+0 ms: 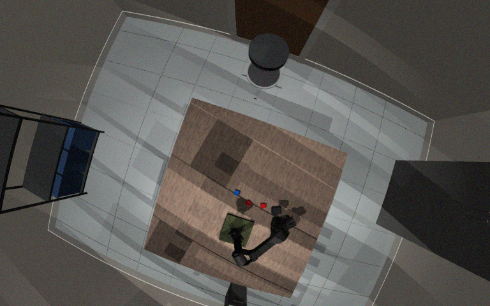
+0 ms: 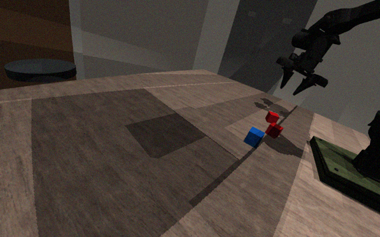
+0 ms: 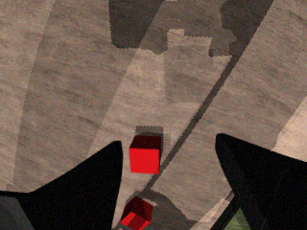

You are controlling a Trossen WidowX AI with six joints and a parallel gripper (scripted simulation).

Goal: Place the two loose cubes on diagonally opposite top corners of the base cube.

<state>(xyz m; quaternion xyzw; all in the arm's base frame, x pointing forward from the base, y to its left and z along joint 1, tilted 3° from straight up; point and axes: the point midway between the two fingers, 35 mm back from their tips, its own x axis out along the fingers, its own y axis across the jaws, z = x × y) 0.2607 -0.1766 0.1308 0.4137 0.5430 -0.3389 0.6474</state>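
My gripper tip is 1 cm short of the blue cube, 29 cm to the right of it and 10 cm above it.
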